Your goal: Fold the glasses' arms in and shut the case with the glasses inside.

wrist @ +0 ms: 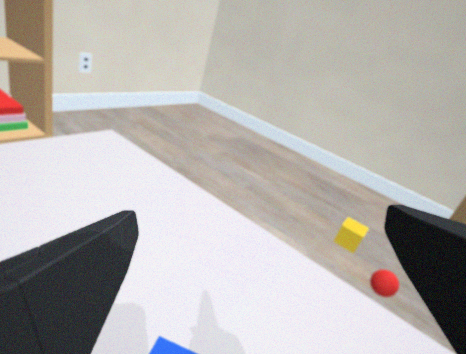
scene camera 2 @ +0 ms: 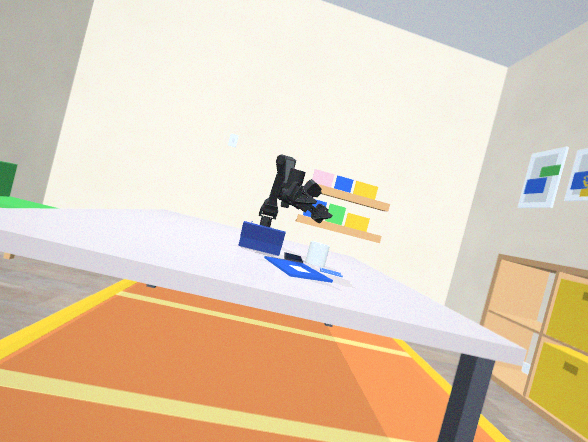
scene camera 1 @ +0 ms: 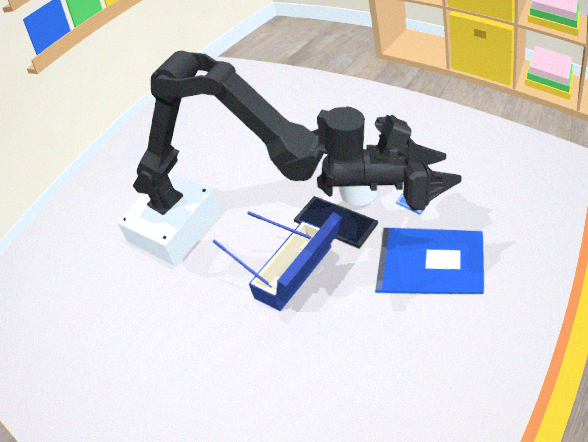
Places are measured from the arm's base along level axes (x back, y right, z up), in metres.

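Where they show: gripper, fingertip midpoint: [wrist: 260, 219] [scene camera 2: 324, 209] [scene camera 1: 453, 167]; arm's base at its link origin: [scene camera 1: 165, 200].
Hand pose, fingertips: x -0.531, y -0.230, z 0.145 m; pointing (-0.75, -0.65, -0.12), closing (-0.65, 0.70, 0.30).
Note:
Each offset is from my fingertips to the top centre of the thing. "spot": to the spot under its first point.
The dark blue case @[spot: dx +0.211, dy +0.275, dz -0.179 m] [scene camera 1: 266, 296] with its cream lining stands open in the middle of the table. Its lid @[dx +0.179, dy +0.190, dz -0.109 m] [scene camera 1: 310, 250] [scene camera 2: 262, 239] stands upright along the long side away from the robot's base. The glasses' two thin blue arms, one arm [scene camera 1: 240, 261] nearer the camera and the other arm [scene camera 1: 277, 224] farther off, stick out of the case over its opposite long side, spread apart. The front of the glasses cannot be made out. My gripper [scene camera 1: 452, 167] [wrist: 260, 219] is open and empty, raised above the table beyond the case and pointing away from the base.
A black tray-like slab @[dx +0.231, dy +0.054, dz -0.202 m] [scene camera 1: 320, 212] lies close behind the case. A blue folder @[dx +0.012, dy +0.039, dz -0.202 m] [scene camera 1: 405, 260] [scene camera 2: 320, 276] with a white label lies to its right. A whitish cup @[spot: dx +0.216, dy -0.006, dz -0.180 m] [scene camera 1: 358, 195] [scene camera 2: 317, 255] stands below the arm, near a small light-blue pad @[dx +0.126, dy -0.091, dz -0.205 m] [scene camera 1: 404, 203] [scene camera 2: 331, 272].

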